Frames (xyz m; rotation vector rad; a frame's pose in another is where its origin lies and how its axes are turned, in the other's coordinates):
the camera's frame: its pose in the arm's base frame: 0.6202 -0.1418 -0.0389 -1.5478 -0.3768 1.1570
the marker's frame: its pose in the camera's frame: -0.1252 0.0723 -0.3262 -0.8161 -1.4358 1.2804
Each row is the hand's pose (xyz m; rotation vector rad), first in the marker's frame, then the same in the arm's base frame.
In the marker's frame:
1: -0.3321 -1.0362 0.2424 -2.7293 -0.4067 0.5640
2: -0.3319 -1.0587 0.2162 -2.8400 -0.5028 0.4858
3: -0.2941 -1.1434 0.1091 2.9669 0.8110 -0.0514
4: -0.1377 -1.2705 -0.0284 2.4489 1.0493 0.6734
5: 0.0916 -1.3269 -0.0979 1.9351 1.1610 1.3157
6: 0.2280 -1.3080 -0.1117 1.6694 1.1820 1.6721
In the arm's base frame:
1: 0.2309 0.2855 0.5421 -0.7438 1.8216 0.2142
2: 0.2265 0.3168 0.5283 -0.8789 1.8427 0.2908
3: 0.1901 0.4257 0.4452 -1.3476 1.9353 0.4404
4: 0.0631 0.5377 0.2696 -2.0922 2.0329 0.5426
5: -0.0908 0.5316 0.0776 2.1963 -1.6587 -0.3210
6: -0.1589 0.4743 -0.0283 2.0401 -1.4174 -0.1017

